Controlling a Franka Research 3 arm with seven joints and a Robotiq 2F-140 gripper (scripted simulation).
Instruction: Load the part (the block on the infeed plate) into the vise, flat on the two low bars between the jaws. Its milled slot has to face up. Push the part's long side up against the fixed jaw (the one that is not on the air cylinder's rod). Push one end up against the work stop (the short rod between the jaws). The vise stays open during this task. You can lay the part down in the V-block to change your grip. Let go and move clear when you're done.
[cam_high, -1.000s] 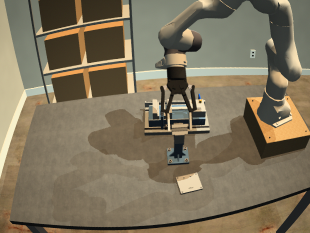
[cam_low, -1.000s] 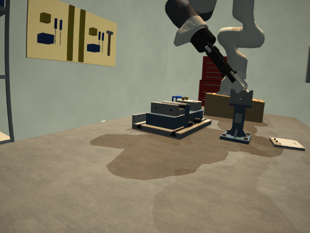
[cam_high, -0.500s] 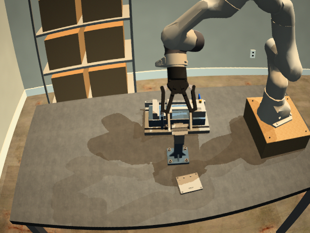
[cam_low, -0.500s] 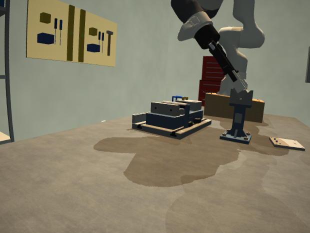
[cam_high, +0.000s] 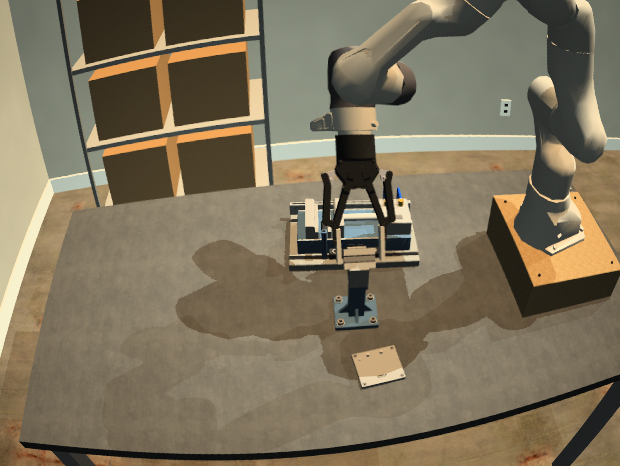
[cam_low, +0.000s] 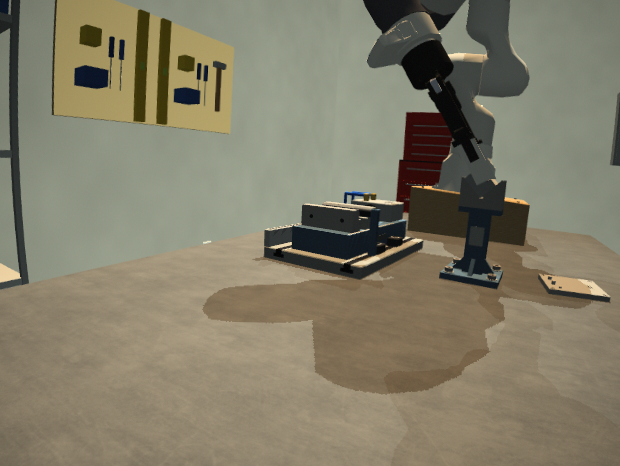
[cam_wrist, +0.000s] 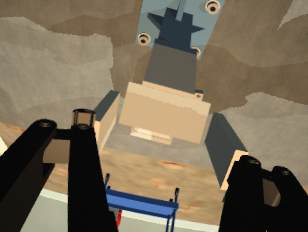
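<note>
Right now the part is 1 cm to the left of my hand and 2 cm below it. Also, from my hand: moving jaw (1 cm behind, 22 cm to the right, 10 cm below); then work stop rod (3 cm ahead, 18 cm to the right, 9 cm below); then cylinder rod (6 cm behind, 21 cm to the right, 10 cm below).
</note>
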